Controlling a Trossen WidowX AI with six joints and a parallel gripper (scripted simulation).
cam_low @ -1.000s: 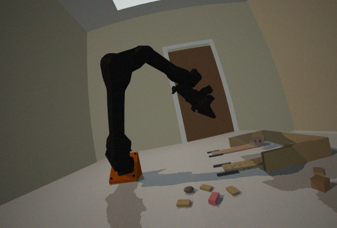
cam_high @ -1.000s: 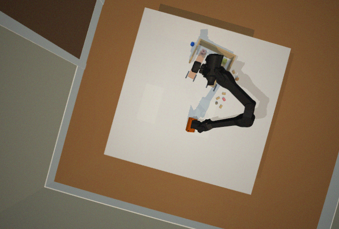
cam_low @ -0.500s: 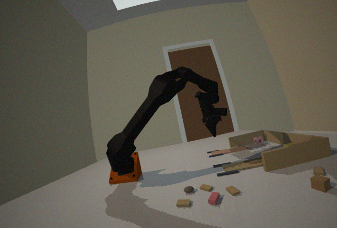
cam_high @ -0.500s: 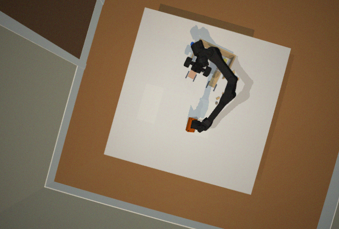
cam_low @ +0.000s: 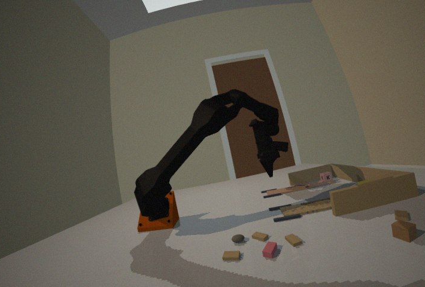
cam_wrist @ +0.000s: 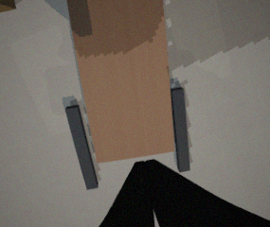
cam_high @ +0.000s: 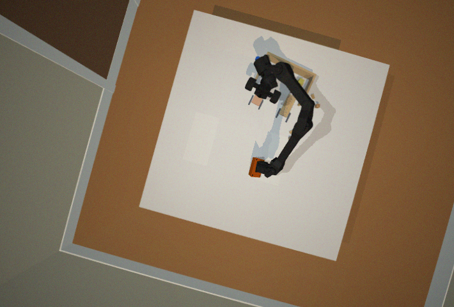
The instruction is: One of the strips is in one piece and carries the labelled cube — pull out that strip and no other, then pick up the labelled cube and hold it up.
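Right now my gripper tip is 200 mm short of the labelled cube, 50 mm to the left of it and 40 mm above it. From my gripper tip the other things lie so: dark pebble: 200 mm behind, 240 mm to the right, 60 mm below; brown cube: 30 mm ahead, 380 mm to the right, 50 mm below; pink block: 160 mm behind, 300 mm to the right, 60 mm below.
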